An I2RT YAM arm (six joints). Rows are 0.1 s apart.
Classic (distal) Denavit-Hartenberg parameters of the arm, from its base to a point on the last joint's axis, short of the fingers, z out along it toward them. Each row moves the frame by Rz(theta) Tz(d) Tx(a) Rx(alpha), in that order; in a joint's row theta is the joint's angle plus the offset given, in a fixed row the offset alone. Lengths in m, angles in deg.
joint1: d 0.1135  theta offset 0  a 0.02  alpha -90
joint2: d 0  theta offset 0  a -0.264  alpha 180
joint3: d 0  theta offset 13.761  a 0.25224  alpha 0
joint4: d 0  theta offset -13.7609  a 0.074  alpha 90
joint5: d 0  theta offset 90  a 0  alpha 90
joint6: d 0.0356  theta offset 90  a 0  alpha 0
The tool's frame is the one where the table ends.
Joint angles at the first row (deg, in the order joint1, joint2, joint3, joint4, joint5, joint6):
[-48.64 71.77 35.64 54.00 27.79 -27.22]
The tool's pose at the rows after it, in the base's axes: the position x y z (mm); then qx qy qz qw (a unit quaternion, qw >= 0):
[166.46 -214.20 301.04 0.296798 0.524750 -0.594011 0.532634]
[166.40 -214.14 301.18 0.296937 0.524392 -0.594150 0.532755]
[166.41 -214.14 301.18 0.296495 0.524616 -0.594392 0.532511]
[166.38 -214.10 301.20 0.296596 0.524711 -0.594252 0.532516]
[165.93 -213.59 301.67 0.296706 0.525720 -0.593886 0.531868]
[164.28 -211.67 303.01 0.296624 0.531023 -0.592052 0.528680]
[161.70 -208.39 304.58 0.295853 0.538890 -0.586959 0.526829]
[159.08 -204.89 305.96 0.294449 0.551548 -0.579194 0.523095]
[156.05 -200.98 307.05 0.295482 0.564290 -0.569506 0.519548]
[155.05 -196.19 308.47 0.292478 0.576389 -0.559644 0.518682]
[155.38 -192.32 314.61 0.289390 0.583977 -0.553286 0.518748]
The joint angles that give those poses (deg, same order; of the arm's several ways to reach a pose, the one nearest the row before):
[-48.64 71.68 35.64 54.02 27.77 -27.22]
[-48.64 71.66 35.64 54.04 27.79 -27.22]
[-48.64 71.66 35.64 54.04 27.77 -27.29]
[-48.64 71.64 35.64 54.00 27.77 -27.27]
[-48.64 71.35 35.64 53.56 27.77 -27.24]
[-48.64 70.28 35.62 51.75 27.70 -27.18]
[-48.64 68.62 35.46 49.10 27.29 -26.79]
[-48.64 66.74 35.46 45.41 26.65 -26.26]
[-48.64 64.73 35.46 41.39 26.11 -25.39]
[-48.16 63.00 35.57 37.93 25.54 -24.84]
[-47.53 61.65 36.71 34.52 25.36 -24.62]

